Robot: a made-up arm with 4 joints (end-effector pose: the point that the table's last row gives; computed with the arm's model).
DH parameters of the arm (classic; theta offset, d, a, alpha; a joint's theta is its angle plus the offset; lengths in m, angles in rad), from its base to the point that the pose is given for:
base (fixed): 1.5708 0.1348 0 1.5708
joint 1: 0 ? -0.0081 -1.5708
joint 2: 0 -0.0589 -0.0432 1.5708
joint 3: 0 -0.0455 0.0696 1.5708
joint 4: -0.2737 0 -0.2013 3.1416
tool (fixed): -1.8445 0.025 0 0
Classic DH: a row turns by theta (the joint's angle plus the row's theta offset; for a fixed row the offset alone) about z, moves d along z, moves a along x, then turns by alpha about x.
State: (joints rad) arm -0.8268 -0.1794 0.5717 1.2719
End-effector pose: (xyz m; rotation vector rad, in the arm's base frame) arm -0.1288 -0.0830 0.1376 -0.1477 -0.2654 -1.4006
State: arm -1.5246 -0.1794 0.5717 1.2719
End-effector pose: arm -0.1288 -0.0619 0.1903 -0.7200 -0.7477 -1.2582
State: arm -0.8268 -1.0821 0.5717 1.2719
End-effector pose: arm -0.0817 0.0507 -0.0078 0.2700 -0.8196 -2.0328
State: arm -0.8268 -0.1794 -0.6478 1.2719
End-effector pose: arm -0.1234 -0.0304 0.1455 -1.2691 -0.9606 -1.2115
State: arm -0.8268 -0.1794 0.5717 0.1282
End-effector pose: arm 0.0529 -0.1934 0.1854 -0.2470 -0.1321 -0.2650
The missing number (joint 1, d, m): 0.0985
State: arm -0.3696 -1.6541 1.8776 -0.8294
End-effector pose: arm 0.0269 -0.1588 0.1034 0.3666 -1.8561 -0.2160
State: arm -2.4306 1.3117 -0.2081 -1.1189
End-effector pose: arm 0.1423 -0.1317 0.0760 -1.1159 2.6949 1.0335
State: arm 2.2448 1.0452 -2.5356 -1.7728
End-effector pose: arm 0.3055 0.1178 0.2623 -0.7299 -0.2511 0.9220
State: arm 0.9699 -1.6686 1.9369 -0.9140
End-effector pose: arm 0.0205 -0.0202 -0.0239 1.1514 -1.5555 -1.4278
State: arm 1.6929 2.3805 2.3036 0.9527
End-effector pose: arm 0.2254 0.1544 0.0287 0.4648 1.0866 2.3119
